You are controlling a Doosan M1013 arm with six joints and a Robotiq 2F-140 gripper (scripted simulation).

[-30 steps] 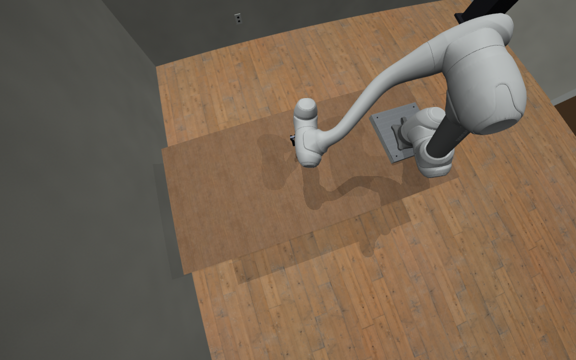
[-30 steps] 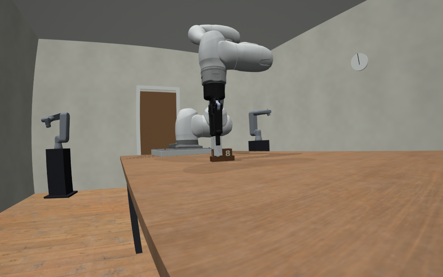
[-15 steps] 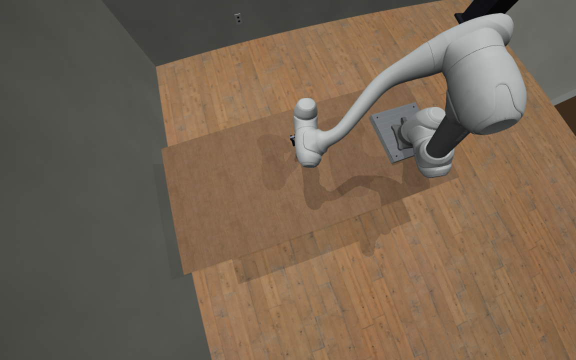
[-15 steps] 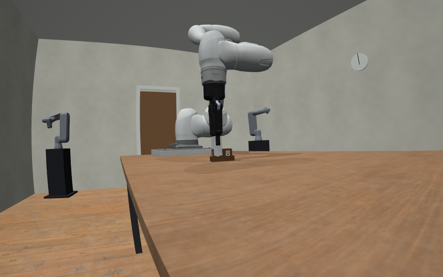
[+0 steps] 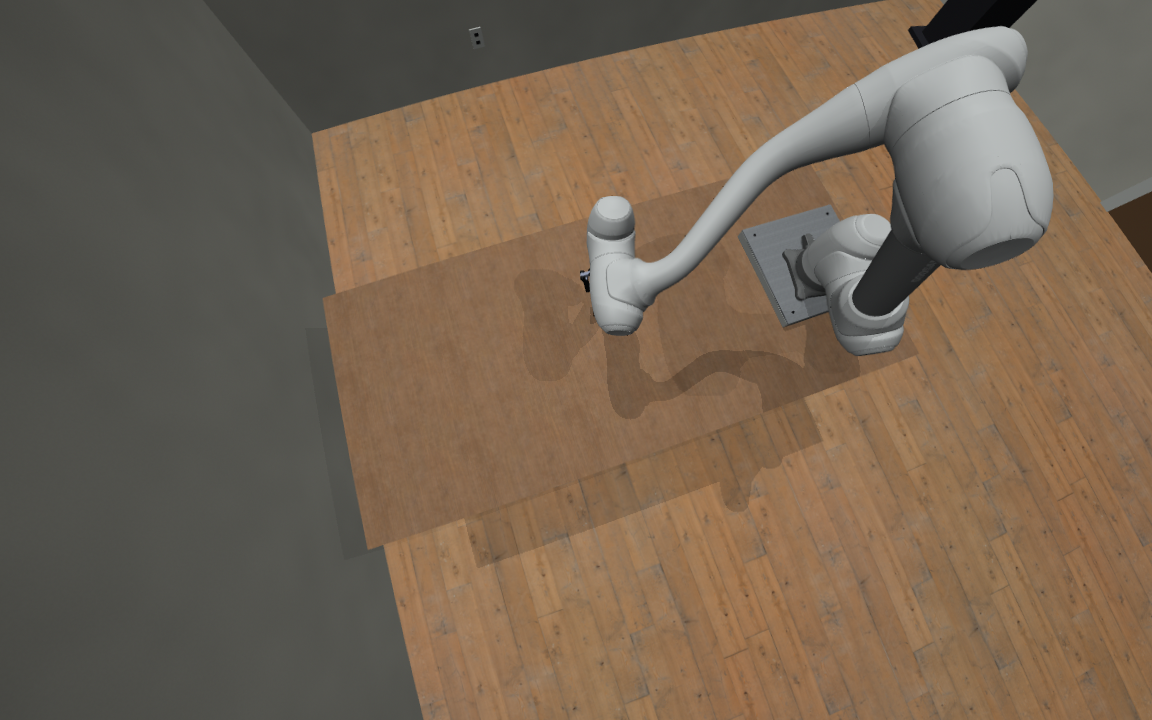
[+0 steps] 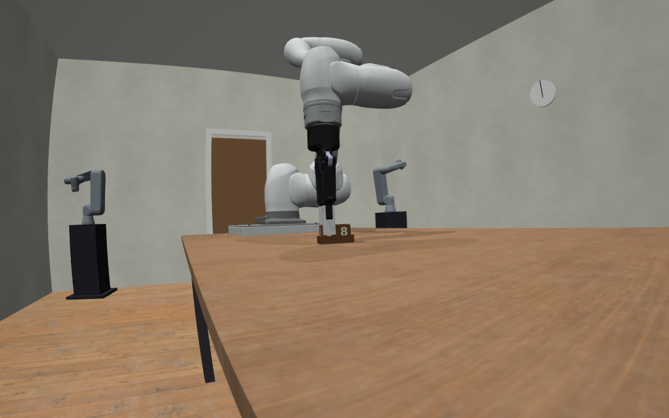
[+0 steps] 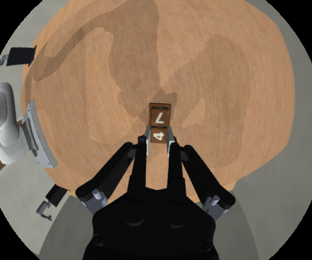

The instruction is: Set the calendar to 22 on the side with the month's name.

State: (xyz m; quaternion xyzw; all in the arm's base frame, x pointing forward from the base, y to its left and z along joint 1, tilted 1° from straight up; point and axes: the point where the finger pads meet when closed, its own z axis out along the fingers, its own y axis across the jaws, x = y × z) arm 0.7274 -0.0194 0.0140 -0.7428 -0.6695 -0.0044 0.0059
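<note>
The calendar tray lies 2 cm to the left of my hand and 4 cm below it.
</note>
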